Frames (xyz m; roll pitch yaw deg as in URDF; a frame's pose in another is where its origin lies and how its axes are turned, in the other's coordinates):
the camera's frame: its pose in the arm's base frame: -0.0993 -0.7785 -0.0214 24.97 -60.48 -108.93
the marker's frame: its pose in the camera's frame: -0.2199 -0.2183 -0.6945 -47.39 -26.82 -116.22
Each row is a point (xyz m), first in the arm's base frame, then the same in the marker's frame.
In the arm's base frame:
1: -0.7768 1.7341 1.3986
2: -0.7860 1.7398 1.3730
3: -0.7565 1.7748 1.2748
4: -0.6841 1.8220 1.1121
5: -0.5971 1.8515 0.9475
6: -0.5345 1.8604 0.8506
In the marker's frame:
1: 1.5008 -2.2048 2.5152
2: 1.5190 -2.2039 2.4942
3: 1.5450 -2.2478 2.3986
4: 1.5638 -2.3248 2.2323
5: 1.5623 -2.3954 2.0575
6: 1.5479 -2.4363 1.9503

